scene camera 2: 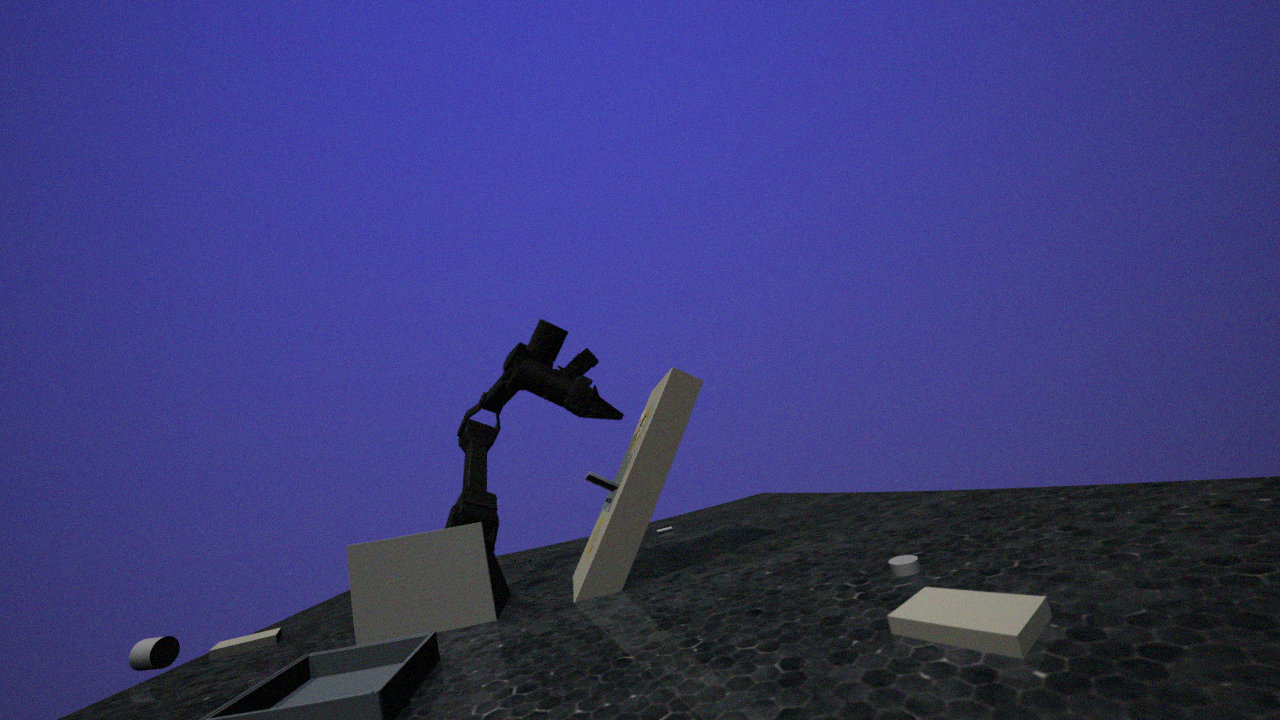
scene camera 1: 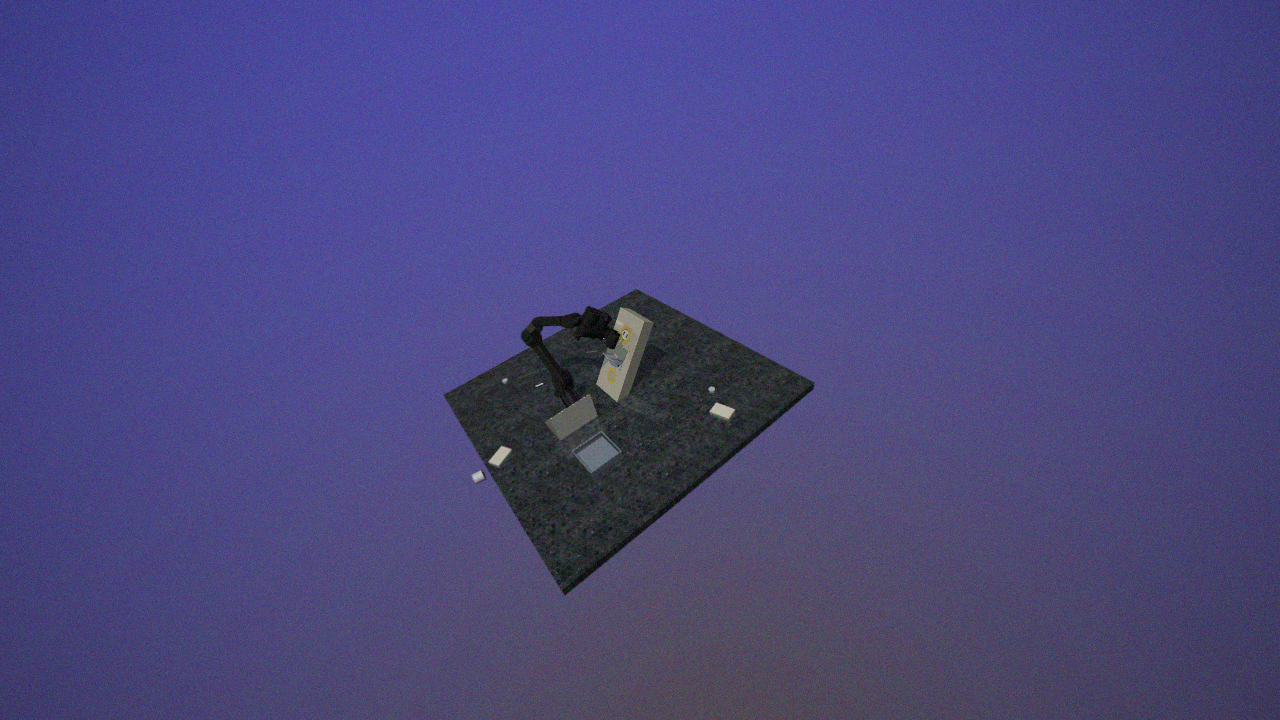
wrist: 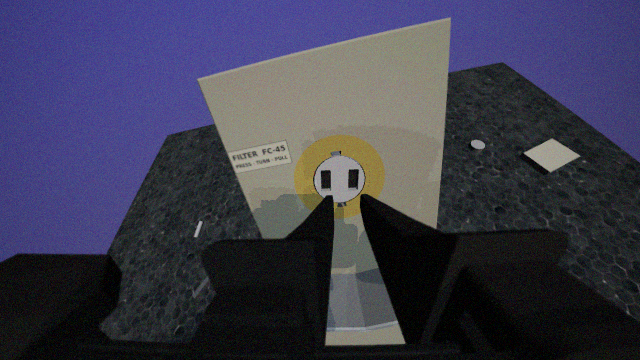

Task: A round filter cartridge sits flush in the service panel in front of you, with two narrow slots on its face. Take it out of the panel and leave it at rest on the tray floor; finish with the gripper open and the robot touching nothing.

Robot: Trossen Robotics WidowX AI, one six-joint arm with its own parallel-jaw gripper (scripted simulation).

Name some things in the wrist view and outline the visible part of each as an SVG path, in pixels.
My gripper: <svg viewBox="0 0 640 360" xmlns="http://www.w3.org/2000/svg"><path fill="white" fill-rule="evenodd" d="M640 321L638 322L631 315L628 315L615 304L606 300L597 291L586 286L582 281L579 281L575 276L572 276L565 269L563 270L563 268L557 265L568 247L569 240L564 233L549 229L444 233L402 214L368 194L361 194L360 210L364 228L406 344L325 345L334 240L334 201L332 195L327 195L311 214L284 239L225 239L210 244L201 252L202 264L215 289L216 295L203 315L204 321L200 323L189 343L110 339L98 328L99 324L103 323L112 311L117 308L122 281L122 271L109 254L18 253L0 262L0 360L640 360Z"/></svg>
A round filter cartridge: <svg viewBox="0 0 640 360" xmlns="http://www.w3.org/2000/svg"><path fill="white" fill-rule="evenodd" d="M331 152L332 157L321 162L315 170L315 187L323 198L327 195L332 195L334 202L349 201L362 190L365 181L364 171L356 160L340 155L339 151Z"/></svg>
